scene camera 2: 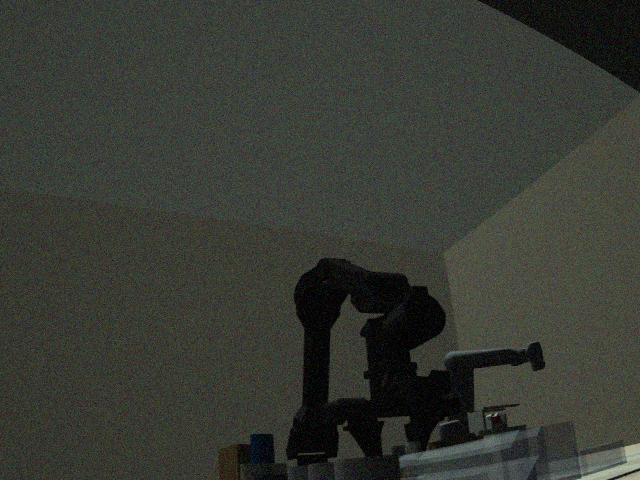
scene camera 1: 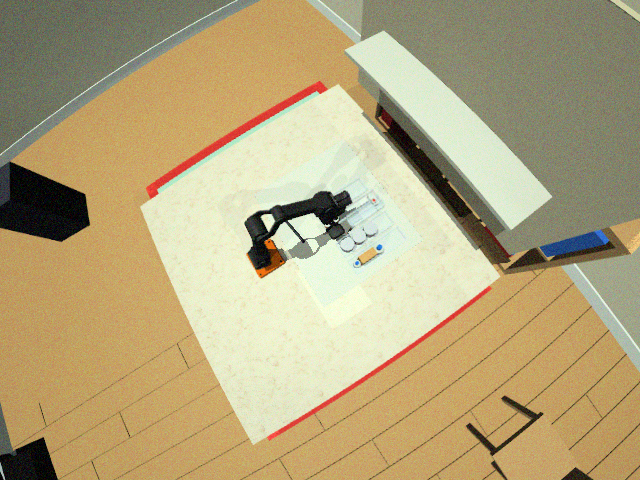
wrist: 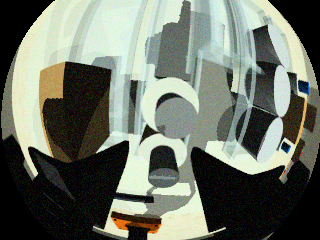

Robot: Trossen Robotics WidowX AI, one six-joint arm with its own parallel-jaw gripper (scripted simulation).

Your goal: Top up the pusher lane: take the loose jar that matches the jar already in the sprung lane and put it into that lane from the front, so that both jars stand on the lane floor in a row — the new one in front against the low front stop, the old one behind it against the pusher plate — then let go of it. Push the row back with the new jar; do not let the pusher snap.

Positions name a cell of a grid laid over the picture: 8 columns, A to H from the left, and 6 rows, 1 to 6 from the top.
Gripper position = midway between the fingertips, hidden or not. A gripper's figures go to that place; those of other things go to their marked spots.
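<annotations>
The gripper (wrist: E4) sits 0.10 m from the lens. A brown box (wrist: B3) is 0.08 m from the lens, while a brown box (wrist: H4) lies 0.22 m from the lens.
</annotations>
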